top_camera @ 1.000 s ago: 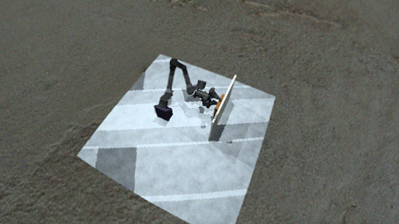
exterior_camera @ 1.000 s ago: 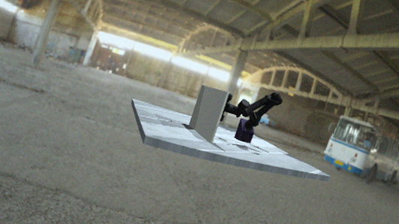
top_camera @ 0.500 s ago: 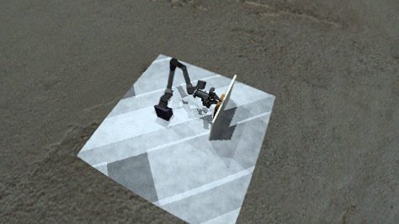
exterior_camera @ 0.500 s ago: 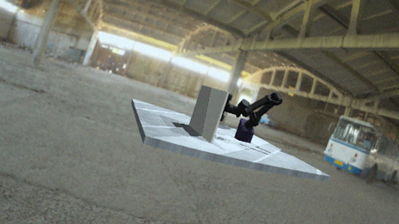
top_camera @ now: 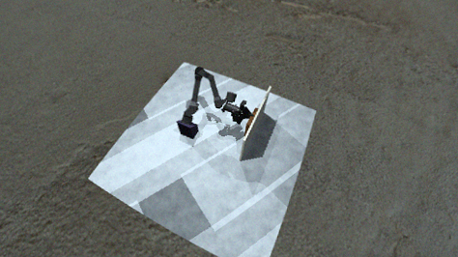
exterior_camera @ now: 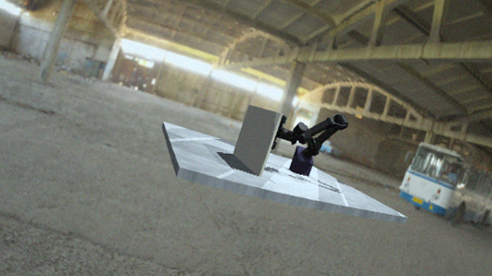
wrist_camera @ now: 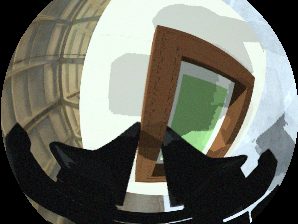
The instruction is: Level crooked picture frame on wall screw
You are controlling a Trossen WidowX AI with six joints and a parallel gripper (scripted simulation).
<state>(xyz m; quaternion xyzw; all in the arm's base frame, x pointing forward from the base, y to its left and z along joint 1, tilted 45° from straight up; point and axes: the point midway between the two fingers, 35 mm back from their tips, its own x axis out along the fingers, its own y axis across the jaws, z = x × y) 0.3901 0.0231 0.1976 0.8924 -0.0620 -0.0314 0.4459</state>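
Now: gripper tip 1 cm to the left of the picture frame and 5 cm above it. The rest, counted from my gripper tip: wall panel: 2 cm ahead, 6 cm below.
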